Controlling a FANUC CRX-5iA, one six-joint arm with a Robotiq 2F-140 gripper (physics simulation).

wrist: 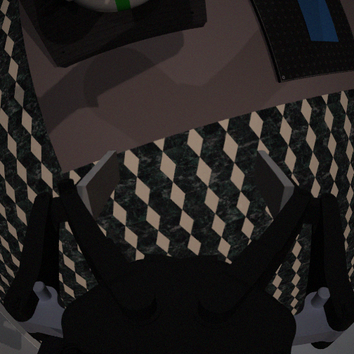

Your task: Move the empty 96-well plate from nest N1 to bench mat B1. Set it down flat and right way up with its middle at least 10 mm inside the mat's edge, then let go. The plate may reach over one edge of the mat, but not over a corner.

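Note:
My gripper (186, 164) is open and empty in the wrist view, its two grey finger pads wide apart over the patterned floor, beyond the edge of the brownish table top (220, 102). The 96-well plate, nest N1 and bench mat B1 cannot be made out for certain in this view.
A dark block (170, 21) stands at the top left, with part of a pale rounded thing (97, 5) bearing a green stripe above it. A black dotted board (300, 62) with a blue strip (321, 22) lies at the top right. Shadows fall across the table.

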